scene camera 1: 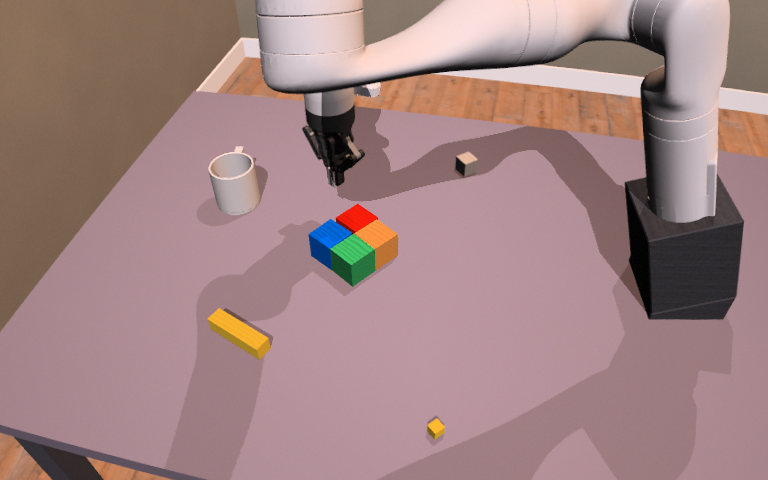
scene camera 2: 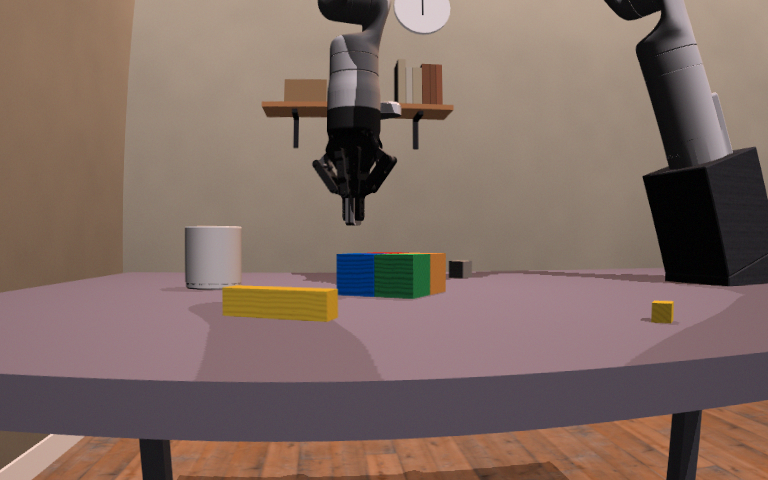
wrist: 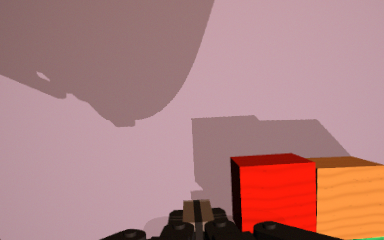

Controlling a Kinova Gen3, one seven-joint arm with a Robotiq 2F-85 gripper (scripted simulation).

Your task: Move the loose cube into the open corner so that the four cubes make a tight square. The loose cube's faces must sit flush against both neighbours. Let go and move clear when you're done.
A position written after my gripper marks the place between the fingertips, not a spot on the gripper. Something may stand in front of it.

Observation:
I see my gripper [scene camera 2: 353, 225] and a yellow bar [scene camera 2: 290, 303].
The yellow bar shows as well in scene camera 1 [scene camera 1: 240, 334]. My gripper shows as well in scene camera 1 [scene camera 1: 336, 184] and in the wrist view [wrist: 197, 217]. The wrist view does not show the yellow bar: it is out of frame.

